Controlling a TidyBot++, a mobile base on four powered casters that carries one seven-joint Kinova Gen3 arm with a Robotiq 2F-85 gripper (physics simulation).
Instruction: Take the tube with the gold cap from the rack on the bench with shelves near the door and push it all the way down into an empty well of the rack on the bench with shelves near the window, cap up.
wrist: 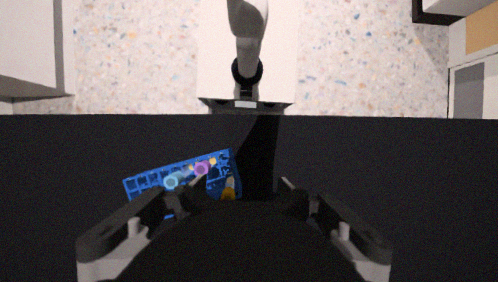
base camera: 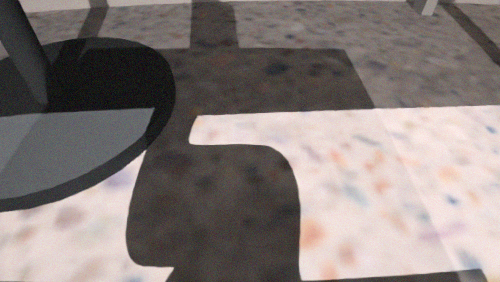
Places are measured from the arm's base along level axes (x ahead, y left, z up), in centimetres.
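Pixels of known places: gripper, fingertip midpoint: (wrist: 242, 183); arm's base at its link origin: (wrist: 247, 68).
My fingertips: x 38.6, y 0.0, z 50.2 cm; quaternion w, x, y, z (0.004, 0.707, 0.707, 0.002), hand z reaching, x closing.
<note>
Ahead of a thing's pixels: the offset from my fingertips to its top centre. "pt": to the spot under its first point. Level surfaces: height alone.
A blue tube rack {dy -10.8, dx +4.5, dz -7.9 cm} (wrist: 172, 166) lies at a slant on the black bench top {dz -13.7 cm} (wrist: 400, 165) in the wrist view, left of centre. The tube with the gold cap {dy -2.2, dx +2.8, dz -1.7 cm} (wrist: 228, 193) stands at the rack's right end, its cap toward the camera. My gripper (wrist: 242, 183) is open and points down over the bench. Its left finger covers part of the rack; the gold cap shows between the fingers, nearer the left one. How high the fingertips are above the cap is hard to tell. The second bench's rack does not show in these views.
A purple-capped tube {dy -5.6, dx -0.8, dz -1.7 cm} (wrist: 201, 168) and a light-blue-capped tube {dy -9.6, dx +0.8, dz -1.7 cm} (wrist: 171, 181) stand in the same rack, left of the gold cap. My white base (wrist: 280, 55) is beyond the bench edge. Pale cabinets (wrist: 25, 45) are at upper left. In the base view a round dark stand foot {pt dy +21.6, dx -1.5, dz -86.8 cm} (base camera: 90, 160) is at left.
</note>
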